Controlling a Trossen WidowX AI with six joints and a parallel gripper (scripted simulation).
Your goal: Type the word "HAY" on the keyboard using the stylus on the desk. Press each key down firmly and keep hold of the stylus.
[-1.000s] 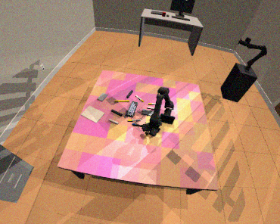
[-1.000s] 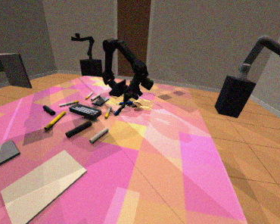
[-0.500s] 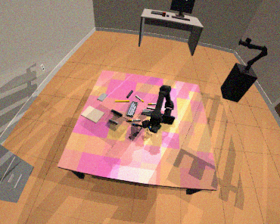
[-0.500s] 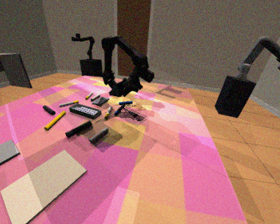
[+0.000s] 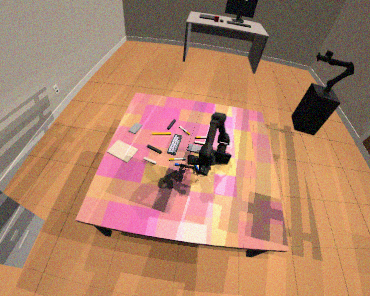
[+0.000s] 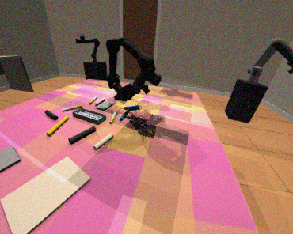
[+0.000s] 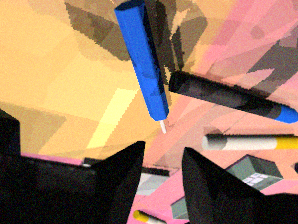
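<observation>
Right now my gripper tip is 6 cm above the blue stylus, 1 cm to the left of it and 1 cm short of it. From my gripper tip the other things lie so: yellow marker: 33 cm ahead, 22 cm to the right, 6 cm below; blue-tipped pen: 11 cm ahead, 6 cm below, 2 cm to the left; white sheet: 55 cm ahead, 6 cm below, 3 cm to the left.
</observation>
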